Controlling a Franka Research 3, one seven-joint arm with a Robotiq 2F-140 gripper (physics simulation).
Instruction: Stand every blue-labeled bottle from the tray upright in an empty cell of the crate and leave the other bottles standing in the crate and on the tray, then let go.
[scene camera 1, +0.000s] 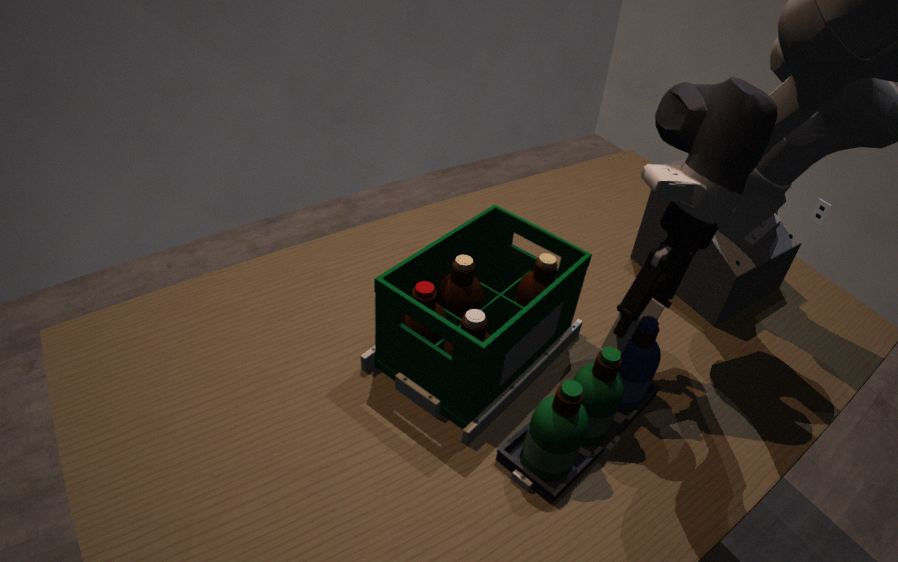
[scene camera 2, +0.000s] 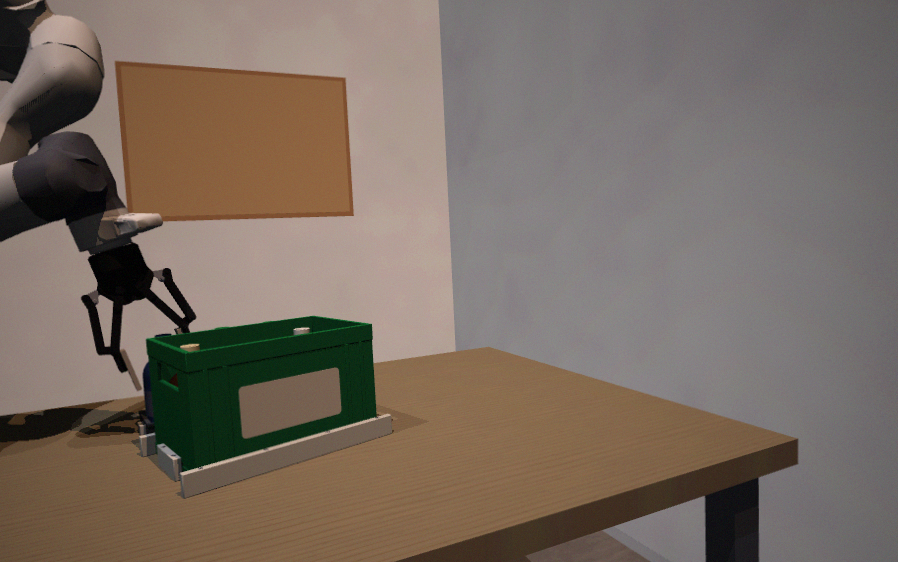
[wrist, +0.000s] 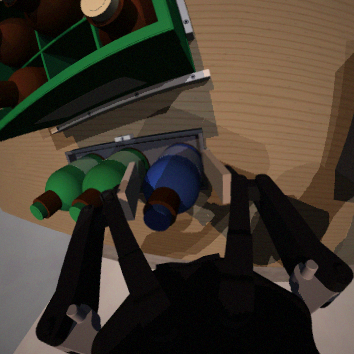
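Note:
You'd find my gripper (scene camera 1: 623, 345) in scene camera 1, and it's the same gripper (scene camera 2: 166, 377) in scene camera 2, plus the gripper (wrist: 170, 166) in the wrist view. Then there's a blue-labeled bottle (scene camera 1: 641, 357), and the wrist view has that blue-labeled bottle (wrist: 171, 185) as well. Scene camera 1 also gives me a white-capped bottle (scene camera 1: 474, 322) and a red-capped bottle (scene camera 1: 424, 292).

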